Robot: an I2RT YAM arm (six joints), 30 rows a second.
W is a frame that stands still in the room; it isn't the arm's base.
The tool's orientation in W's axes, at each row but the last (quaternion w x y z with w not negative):
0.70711 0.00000 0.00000 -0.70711
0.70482 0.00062 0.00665 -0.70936
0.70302 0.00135 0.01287 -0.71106
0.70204 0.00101 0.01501 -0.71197
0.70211 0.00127 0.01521 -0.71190
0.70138 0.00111 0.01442 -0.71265
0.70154 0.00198 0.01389 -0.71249
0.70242 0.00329 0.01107 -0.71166
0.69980 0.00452 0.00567 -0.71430
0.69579 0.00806 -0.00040 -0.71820
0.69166 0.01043 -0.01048 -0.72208
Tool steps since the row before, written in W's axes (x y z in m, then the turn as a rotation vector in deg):
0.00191 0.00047 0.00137 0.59 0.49 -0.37
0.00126 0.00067 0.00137 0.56 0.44 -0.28
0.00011 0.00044 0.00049 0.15 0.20 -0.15
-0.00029 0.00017 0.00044 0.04 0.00 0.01
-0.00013 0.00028 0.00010 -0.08 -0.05 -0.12
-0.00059 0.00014 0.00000 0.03 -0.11 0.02
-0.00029 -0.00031 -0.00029 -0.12 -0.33 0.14
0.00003 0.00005 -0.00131 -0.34 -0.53 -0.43
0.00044 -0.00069 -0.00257 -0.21 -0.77 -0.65
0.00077 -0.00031 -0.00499 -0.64 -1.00 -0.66
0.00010 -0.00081 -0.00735 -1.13 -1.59 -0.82
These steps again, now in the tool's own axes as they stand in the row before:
-0.00047 0.00191 0.00137 -0.49 0.59 -0.37
-0.00069 0.00124 0.00137 -0.44 0.56 -0.28
-0.00045 0.00010 0.00048 -0.20 0.15 -0.15
-0.00018 -0.00030 0.00043 0.00 0.04 0.01
-0.00028 -0.00014 0.00009 0.05 -0.08 -0.12
-0.00013 -0.00059 -0.00001 0.11 0.03 0.02
0.00032 -0.00028 -0.00029 0.33 -0.12 0.15
-0.00002 0.00004 -0.00131 0.54 -0.33 -0.42
0.00072 0.00046 -0.00256 0.78 -0.19 -0.64
0.00034 0.00072 -0.00500 1.03 -0.62 -0.64
0.00081 -0.00008 -0.00735 1.64 -1.08 -0.79

